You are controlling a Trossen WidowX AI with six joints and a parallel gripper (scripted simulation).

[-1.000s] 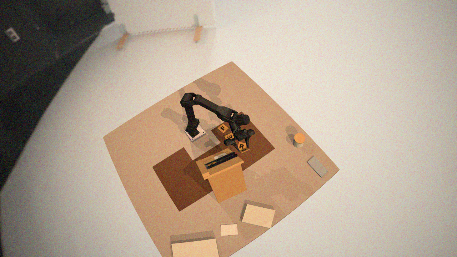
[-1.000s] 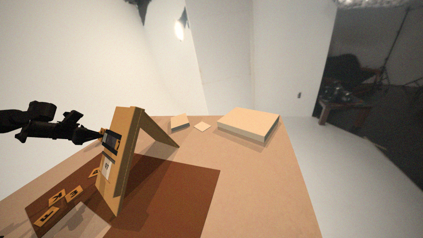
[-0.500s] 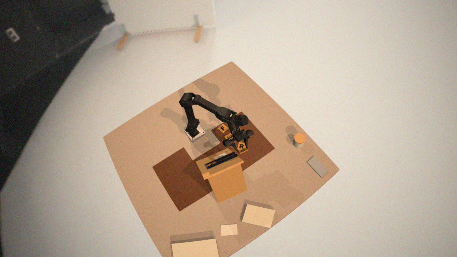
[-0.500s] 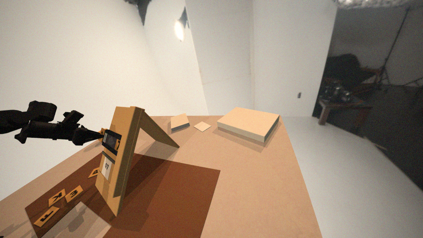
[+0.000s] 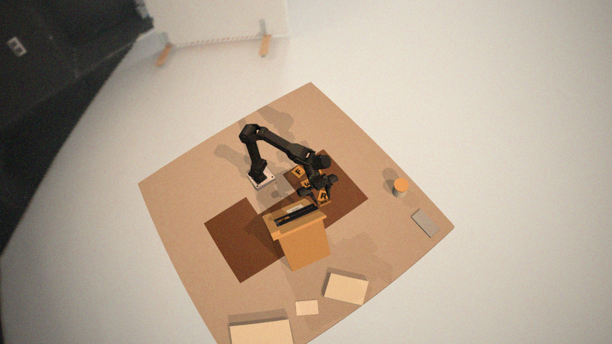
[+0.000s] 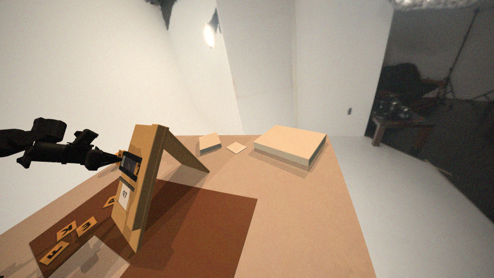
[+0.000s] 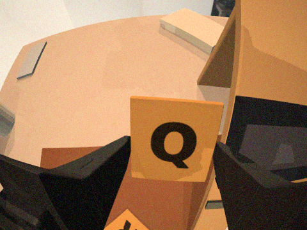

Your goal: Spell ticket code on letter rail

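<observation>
Right now my gripper tip is 100 mm past the white ticket, 100 mm to the left of it and 80 mm above it. From my gripper tip the other things lie so: large box 310 mm ahead, 640 mm to the right, 140 mm below; then small card 300 mm ahead, 370 mm to the right, 160 mm below; then grey block 390 mm ahead, 350 mm to the left, 160 mm below.
</observation>
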